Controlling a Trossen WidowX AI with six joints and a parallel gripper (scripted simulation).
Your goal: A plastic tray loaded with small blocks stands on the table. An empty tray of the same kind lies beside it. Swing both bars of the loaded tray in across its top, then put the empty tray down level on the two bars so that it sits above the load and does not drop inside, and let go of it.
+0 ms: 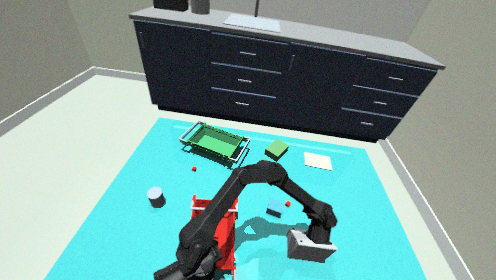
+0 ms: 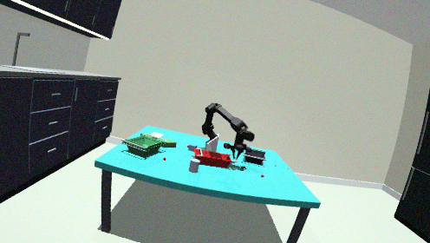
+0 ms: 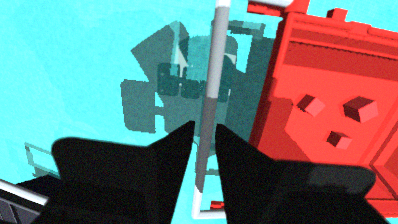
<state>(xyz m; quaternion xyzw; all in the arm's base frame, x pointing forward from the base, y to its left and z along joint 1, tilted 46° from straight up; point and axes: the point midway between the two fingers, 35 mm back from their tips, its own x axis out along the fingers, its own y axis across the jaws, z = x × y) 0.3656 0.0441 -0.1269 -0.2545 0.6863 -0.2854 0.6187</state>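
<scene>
Right now the black tray is 260 mm behind my gripper tip and 210 mm to the left of it. Also, from my gripper tip: light blue block 250 mm behind, 280 mm to the right, 30 mm below; white flat plate 530 mm behind, 590 mm to the right, 50 mm below.
</scene>
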